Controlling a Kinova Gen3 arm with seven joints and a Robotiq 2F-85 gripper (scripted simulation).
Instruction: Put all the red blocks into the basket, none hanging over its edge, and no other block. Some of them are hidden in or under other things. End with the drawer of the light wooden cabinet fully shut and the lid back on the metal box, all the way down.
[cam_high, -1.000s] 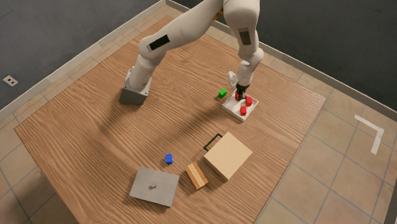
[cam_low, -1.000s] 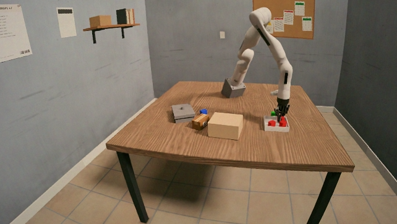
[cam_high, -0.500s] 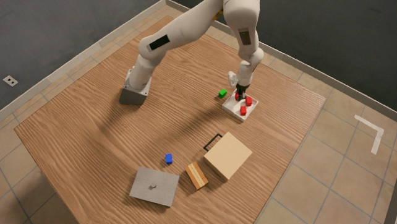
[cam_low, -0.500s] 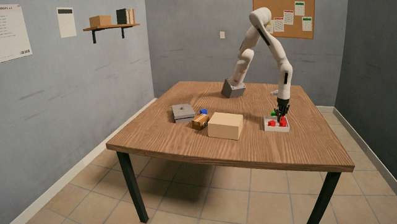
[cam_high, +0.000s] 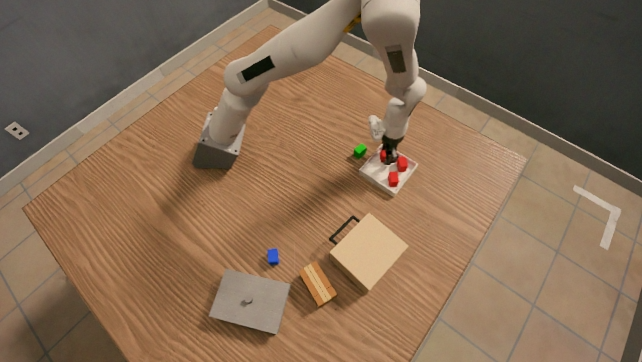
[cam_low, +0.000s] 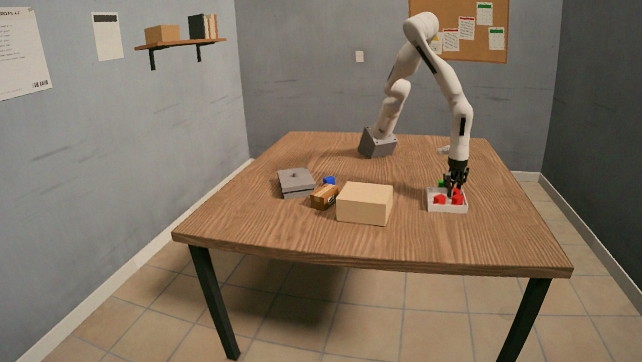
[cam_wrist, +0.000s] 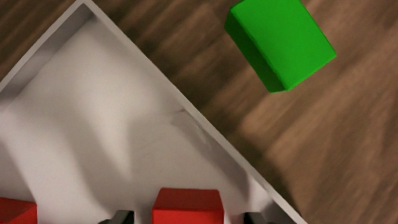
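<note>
Now: the white basket 40 mm ahead of my hand, 20 mm to the right of it and 20 mm below it. Round my hand: green block 70 mm behind, 60 mm to the right, 20 mm below; light wooden cabinet 280 mm to the right, 220 mm ahead, 10 mm above; brown cardboard box 440 mm to the right, 210 mm ahead.
</note>
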